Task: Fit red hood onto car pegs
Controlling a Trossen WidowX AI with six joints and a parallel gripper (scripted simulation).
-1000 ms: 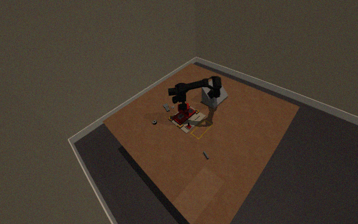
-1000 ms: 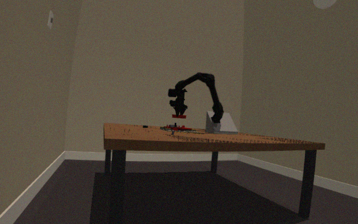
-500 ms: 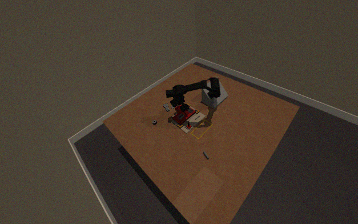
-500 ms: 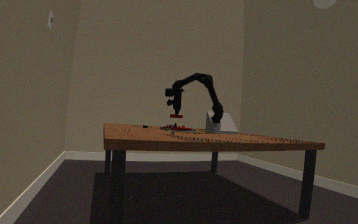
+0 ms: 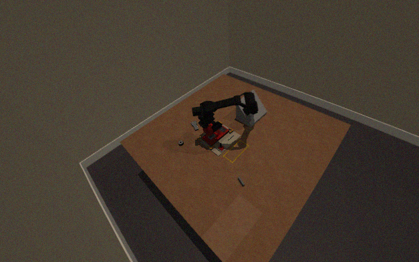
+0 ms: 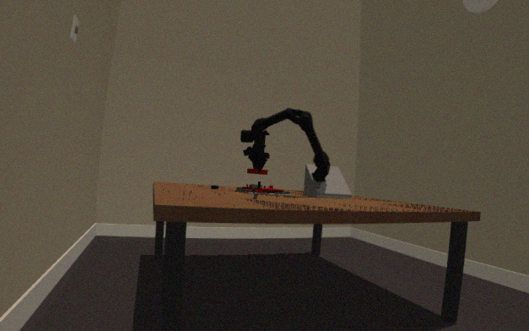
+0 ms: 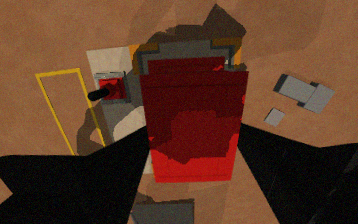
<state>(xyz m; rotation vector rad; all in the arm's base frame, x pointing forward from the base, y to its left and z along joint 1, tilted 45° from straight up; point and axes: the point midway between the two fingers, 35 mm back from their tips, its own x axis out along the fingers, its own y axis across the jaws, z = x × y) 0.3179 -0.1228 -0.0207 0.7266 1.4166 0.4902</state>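
Right now my gripper tip is 8 cm above the grey engine block. The rest, counted from my gripper tip: grey jig (3 cm behind, 2 cm to the left, 10 cm below); then red hood (1 cm above).
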